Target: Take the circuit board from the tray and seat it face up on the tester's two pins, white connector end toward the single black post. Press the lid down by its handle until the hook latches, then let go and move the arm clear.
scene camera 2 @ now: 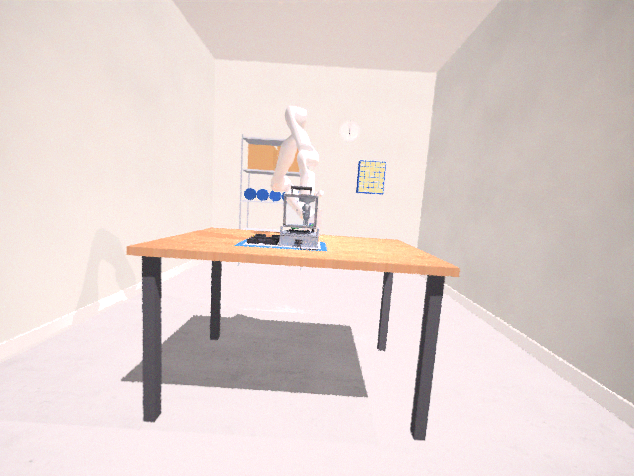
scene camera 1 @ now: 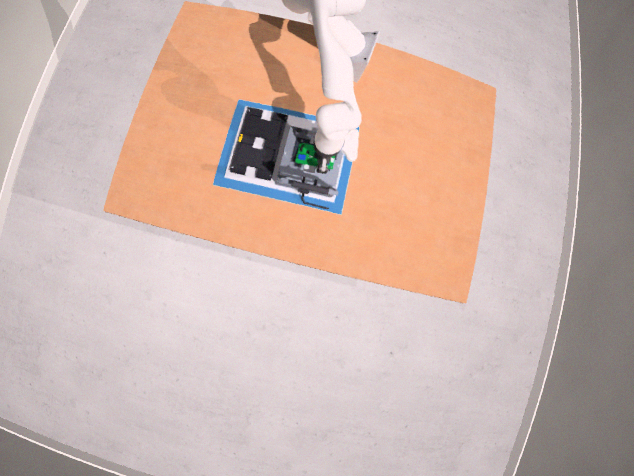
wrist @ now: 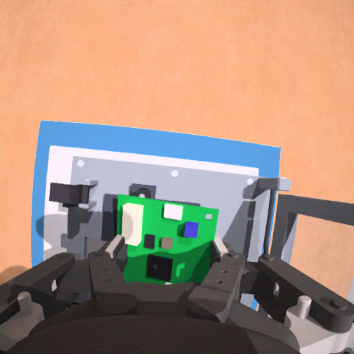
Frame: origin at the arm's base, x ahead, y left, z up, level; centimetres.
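Seen in the pictures: gripper, fingertip midpoint: (scene camera 1: pixel 321 158); arm's base, origin of the base link: (scene camera 1: pixel 353 46).
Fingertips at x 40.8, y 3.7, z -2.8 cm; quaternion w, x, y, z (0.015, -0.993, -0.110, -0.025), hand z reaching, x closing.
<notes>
Pixels of each thing's top centre, then the offset from my fingertips to it. "pt": a spot on its surface instead. Level surfaces: height alone.
- green circuit board, middle of its top: (scene camera 1: pixel 316 153) dx -0.3, dy -1.9, dz +2.3 cm
- grey tester base, surface spot: (scene camera 2: pixel 299 239) pt dx +9.6, dy -1.2, dz -4.8 cm
- handle, middle of its top: (scene camera 1: pixel 310 186) (scene camera 2: pixel 301 186) dx +13.4, dy -0.9, dz +18.7 cm
- black tray, surface spot: (scene camera 1: pixel 266 130) pt dx -4.8, dy -19.1, dz -7.1 cm
- blue-edged mat, its level: dz -8.6 cm
- wooden table, its level: dz -8.9 cm
- black cable, surface spot: (scene camera 1: pixel 314 205) pt dx +12.4, dy +3.3, dz -8.1 cm
The green circuit board (wrist: pixel 192 250) (scene camera 1: pixel 305 155) is face up over the grey tester base (wrist: pixel 215 187) (scene camera 2: pixel 299 239). Its white connector (wrist: pixel 132 224) is toward the black hook side in the wrist view. My gripper (wrist: pixel 167 247) is shut on two opposite edges of the board. Any gap under the board is hard to judge, and the two pins are hidden. A dark block with a round top (wrist: pixel 143 192) shows just beyond the board; I cannot tell if it is the black post. The lid (wrist: pixel 320 204) (scene camera 2: pixel 284 210) stands open, handle (scene camera 2: pixel 301 188) up. The black hook (wrist: pixel 70 193) stands opposite the lid.
The black tray (scene camera 1: pixel 266 130) (scene camera 2: pixel 263 238) lies beside the tester, on the open lid's side. Both stand on a blue-edged mat (scene camera 1: pixel 233 185) on the wooden table (scene camera 1: pixel 409 204). A black cable (scene camera 1: pixel 314 205) lies along the mat's edge.
</notes>
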